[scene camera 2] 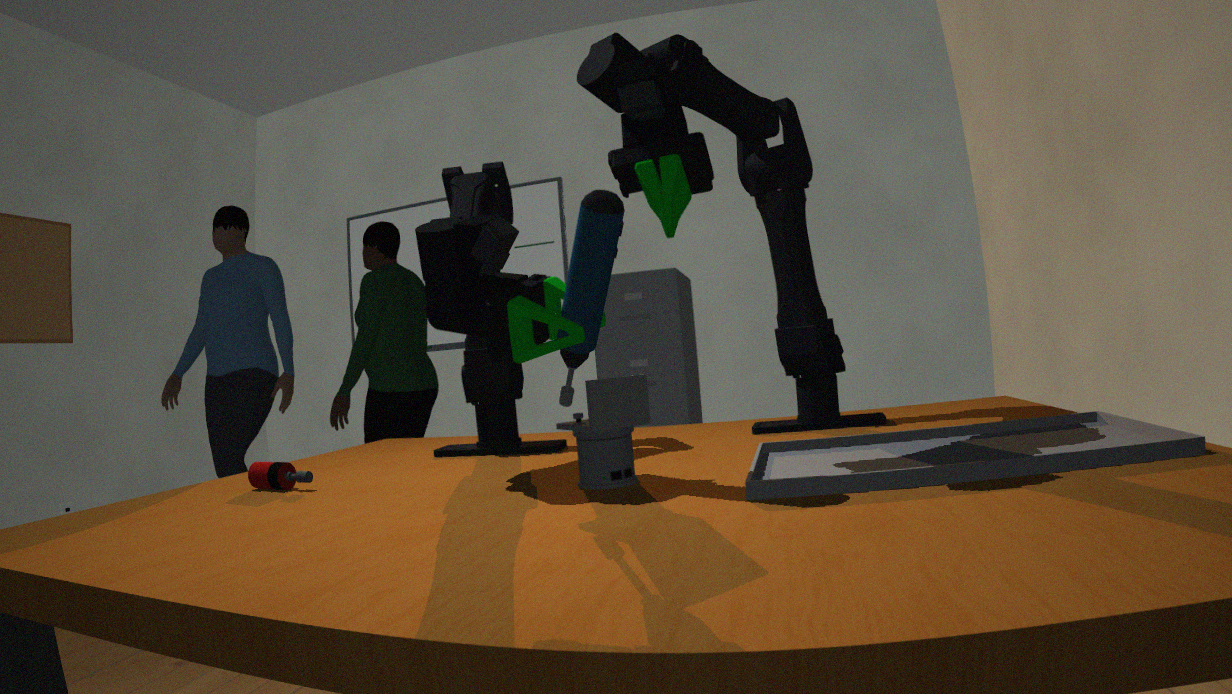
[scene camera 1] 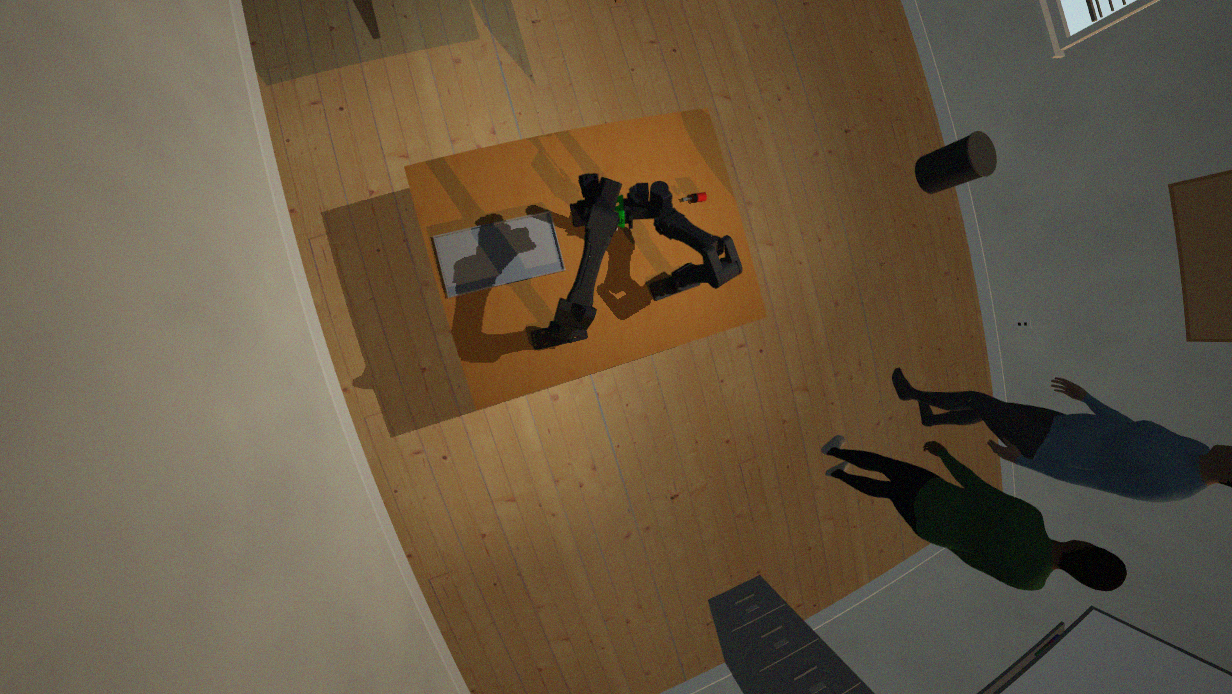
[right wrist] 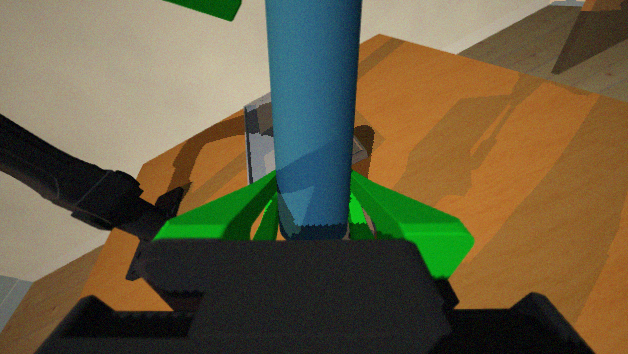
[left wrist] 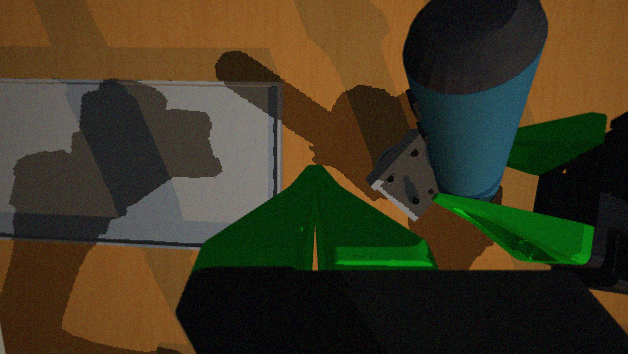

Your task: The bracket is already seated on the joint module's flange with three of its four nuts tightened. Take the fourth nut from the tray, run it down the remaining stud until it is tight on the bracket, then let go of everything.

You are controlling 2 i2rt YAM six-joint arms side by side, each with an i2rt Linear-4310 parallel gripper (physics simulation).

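Seen in the pictures: left gripper, fingertip midpoint: (scene camera 2: 669,234) (right wrist: 237,11) (left wrist: 314,176); right gripper, fingertip midpoint: (scene camera 2: 594,327) (right wrist: 313,176) (left wrist: 440,167); left arm's base at its link origin: (scene camera 2: 819,426) (scene camera 1: 559,334); right arm's base at its link origin: (scene camera 2: 499,451) (scene camera 1: 674,284).
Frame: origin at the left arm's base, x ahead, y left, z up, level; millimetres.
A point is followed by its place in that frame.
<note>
My right gripper (scene camera 2: 593,325) @(x 368, y -209, z 162 mm) (left wrist: 440,167) @(x 368, y -209, z 162 mm) (right wrist: 313,176) @(x 368, y -209, z 162 mm) is shut on the blue handle of a nut driver (scene camera 2: 593,258) @(x 418, y -188, z 222 mm) (left wrist: 472,135) @(x 390, y -186, z 257 mm) (right wrist: 315,100) @(x 386, y -224, z 215 mm). The driver tilts, socket end down. In scene camera 2 its socket hangs a little above the bracket's left edge, near a small dark nut (scene camera 2: 578,417) @(x 356, y -240, z 71 mm); whether the socket holds a nut cannot be told. The grey bracket (scene camera 2: 617,403) @(x 372, y -191, z 85 mm) (left wrist: 400,191) @(x 330, y -205, z 66 mm) sits on the joint module (scene camera 2: 606,456) @(x 374, y -207, z 33 mm). My left gripper (scene camera 2: 669,232) @(x 368, y -126, z 244 mm) (left wrist: 314,176) @(x 368, y -126, z 244 mm) is shut, empty, above and beside the driver. No loose nut shows in the tray (scene camera 1: 504,285) @(x 214, y 151, z 15 mm) (scene camera 2: 948,476) @(x 438, y 113, z 6 mm) (left wrist: 279,130) @(x 386, y -63, z 16 mm).
A red and black tool (scene camera 1: 696,197) @(x 412, y -623, z 34 mm) (scene camera 2: 271,475) @(x 433, y -622, z 20 mm) lies on the wooden table (scene camera 1: 551,379) @(x -152, y 63, z 0 mm) (scene camera 2: 344,568) @(x 658, y -309, z 0 mm), far from the tray. Shadows fall across the tray and around the joint module. Two people (scene camera 2: 241,318) (scene camera 2: 392,327) stand behind the table.
</note>
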